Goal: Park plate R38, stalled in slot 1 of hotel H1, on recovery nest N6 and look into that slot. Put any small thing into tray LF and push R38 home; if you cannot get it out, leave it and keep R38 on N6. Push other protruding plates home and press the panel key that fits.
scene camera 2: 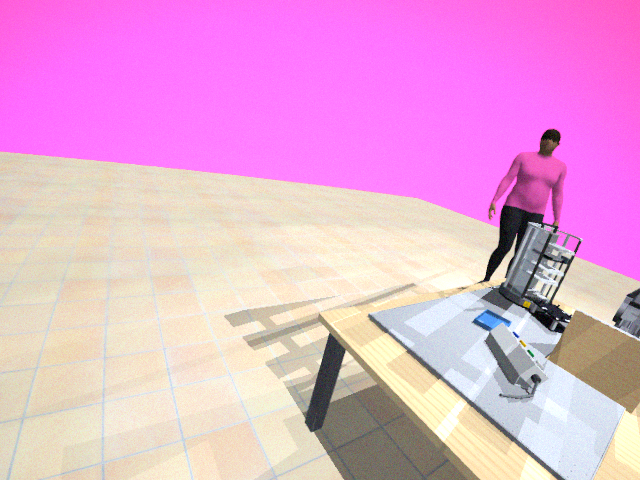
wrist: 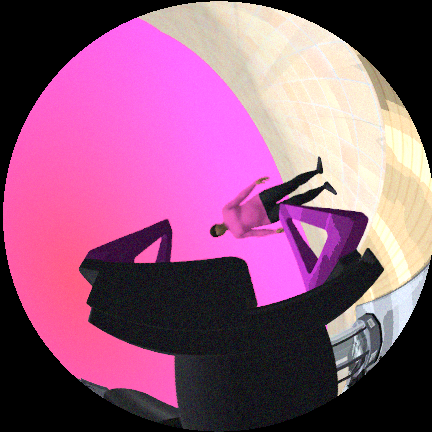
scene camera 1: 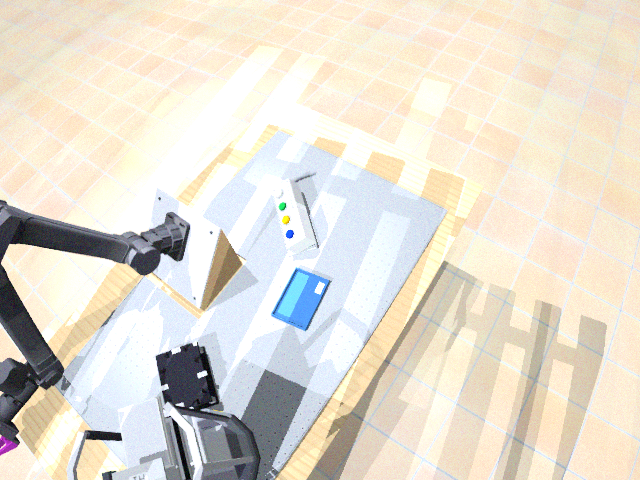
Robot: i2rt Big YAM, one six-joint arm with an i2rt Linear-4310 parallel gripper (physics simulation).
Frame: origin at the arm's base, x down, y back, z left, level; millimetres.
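Seen in the pictures: gripper, fingertip midpoint: (wrist: 225,217); arm's base, link origin: (scene camera 2: 617,345) (scene camera 1: 176,236).
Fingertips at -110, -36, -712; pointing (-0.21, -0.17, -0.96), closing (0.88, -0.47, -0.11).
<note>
Pixels of each thing's top centre, then the offset from my fingertips to it, as dx, dy, dz. "spot": a spot on its surface instead.
- grey hotel tower, top centre: (scene camera 1: 123,470) (scene camera 2: 557,226) -153, -388, +312
- black nest, top centre: (scene camera 1: 179,376) (scene camera 2: 557,308) +170, -214, +433
- blue tray, top centre: (scene camera 1: 300,297) (scene camera 2: 493,320) +229, -322, +792
- pale key panel, top centre: (scene camera 1: 290,207) (scene camera 2: 522,342) +162, -155, +984
- dark cable, surface spot: (scene camera 2: 516,396) spot: +240, -71, +1137
My gripper (wrist: 225,217) is open and empty, with magenta fingers; in scene camera 1 part of a finger shows at the lower left edge, left of the hotel. The grey hotel tower (scene camera 1: 227,439) (scene camera 2: 521,260) stands at the table's end; part of it shows at the wrist view's lower right. Its shelves show in scene camera 2, but I cannot tell R38, slot 1 or protruding plates apart. A black nest (scene camera 1: 183,374) (scene camera 2: 555,313) sits beside the hotel. The blue tray (scene camera 1: 310,304) (scene camera 2: 492,319) has a white label. The pale key panel (scene camera 1: 303,222) (scene camera 2: 510,356) has white, green, yellow and blue keys.
The arm's base is fixed to an upright wedge-shaped board (scene camera 1: 199,258) (scene camera 2: 594,353) beside the nest and panel. A dark cable (scene camera 1: 306,177) (scene camera 2: 516,396) comes from the panel's end. A person (scene camera 2: 535,180) (wrist: 247,215) in a pink top stands beyond the hotel end of the table.
</note>
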